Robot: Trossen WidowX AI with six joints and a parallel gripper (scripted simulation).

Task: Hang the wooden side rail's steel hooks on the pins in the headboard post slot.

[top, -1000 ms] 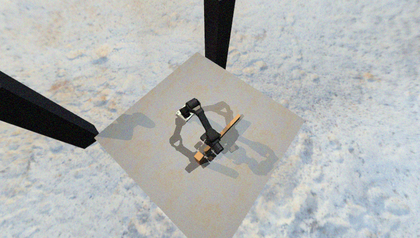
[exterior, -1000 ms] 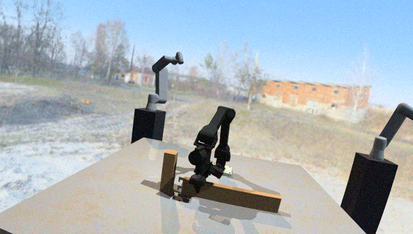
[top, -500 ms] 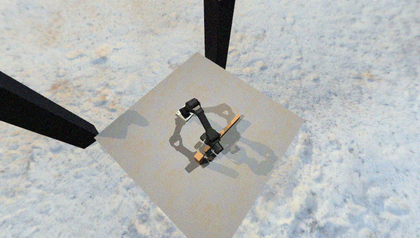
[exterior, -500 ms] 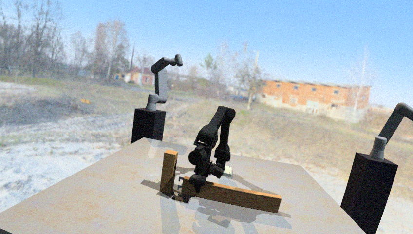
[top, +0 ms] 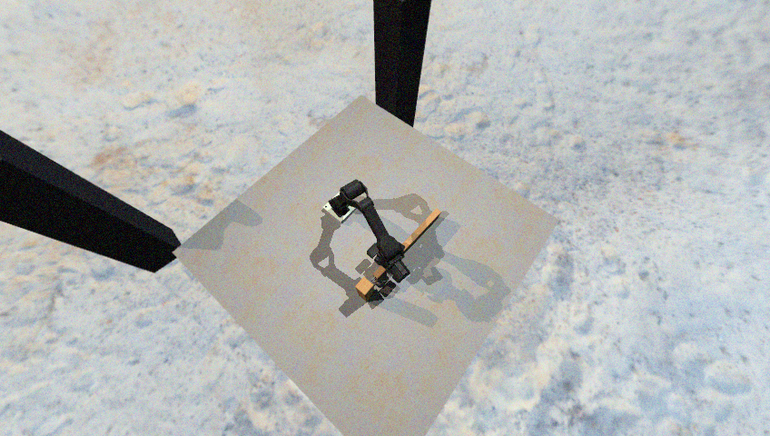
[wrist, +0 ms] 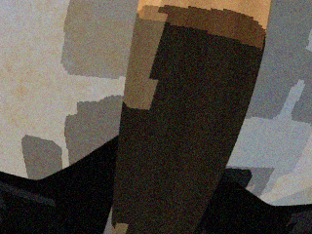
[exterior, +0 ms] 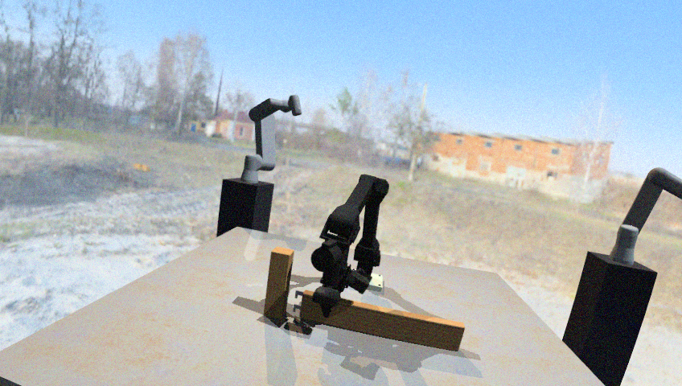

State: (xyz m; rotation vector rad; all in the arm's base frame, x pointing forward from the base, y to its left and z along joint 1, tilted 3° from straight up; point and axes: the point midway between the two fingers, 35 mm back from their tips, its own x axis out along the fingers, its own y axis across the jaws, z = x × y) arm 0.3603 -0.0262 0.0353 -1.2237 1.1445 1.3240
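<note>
The headboard post is 3 cm ahead of my gripper tip, 14 cm to the right of it and 7 cm above it.
</note>
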